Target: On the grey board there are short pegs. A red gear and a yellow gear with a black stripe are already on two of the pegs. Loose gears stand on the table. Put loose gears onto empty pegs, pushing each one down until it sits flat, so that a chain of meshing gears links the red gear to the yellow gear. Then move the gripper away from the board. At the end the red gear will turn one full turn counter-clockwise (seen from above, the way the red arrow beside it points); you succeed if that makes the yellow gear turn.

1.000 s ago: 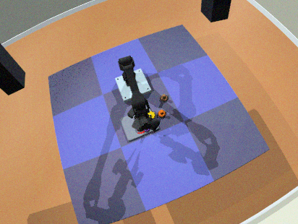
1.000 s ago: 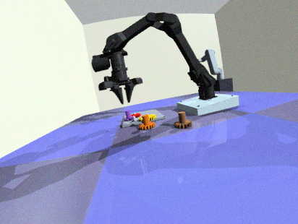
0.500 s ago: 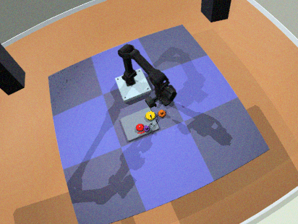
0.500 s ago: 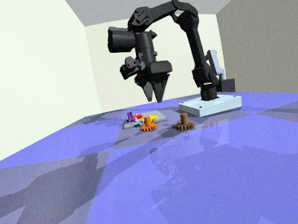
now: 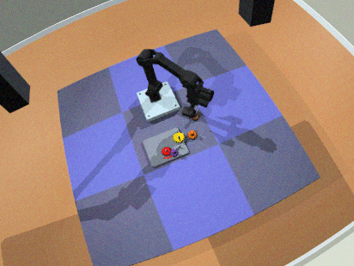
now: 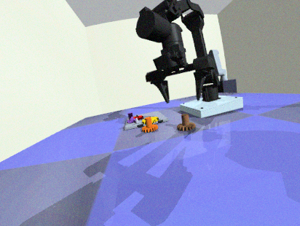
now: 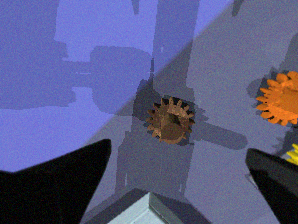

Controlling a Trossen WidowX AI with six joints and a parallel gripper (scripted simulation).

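My gripper tip is now 6 cm above the brown gear. From my gripper tip the other things lie so: orange gear 10 cm ahead, 6 cm to the right, 6 cm below; purple gear 19 cm to the right, 17 cm ahead, 5 cm below; yellow gear 13 cm to the right, 9 cm ahead, 6 cm below.
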